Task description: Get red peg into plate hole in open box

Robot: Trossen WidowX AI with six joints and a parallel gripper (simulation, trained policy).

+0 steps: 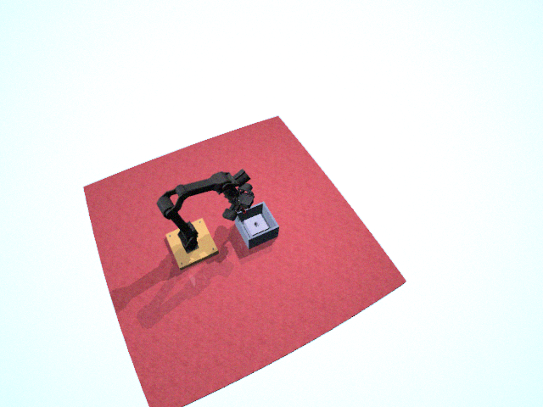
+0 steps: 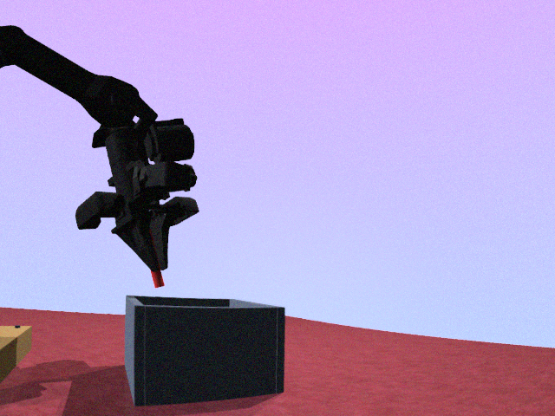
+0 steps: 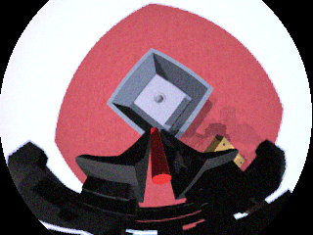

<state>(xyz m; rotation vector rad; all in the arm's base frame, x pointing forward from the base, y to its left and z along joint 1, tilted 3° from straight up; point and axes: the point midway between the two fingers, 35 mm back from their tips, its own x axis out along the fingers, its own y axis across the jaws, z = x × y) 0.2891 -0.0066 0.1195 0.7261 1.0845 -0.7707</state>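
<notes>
The pale plate is 9 cm below my gripper tip, 5 cm to the right of it and 3 cm ahead of it. Also, from my gripper tip: red peg: 2 cm above, 1 cm to the left, 1 cm behind; grey box: 11 cm below, 5 cm to the right, 3 cm ahead.
</notes>
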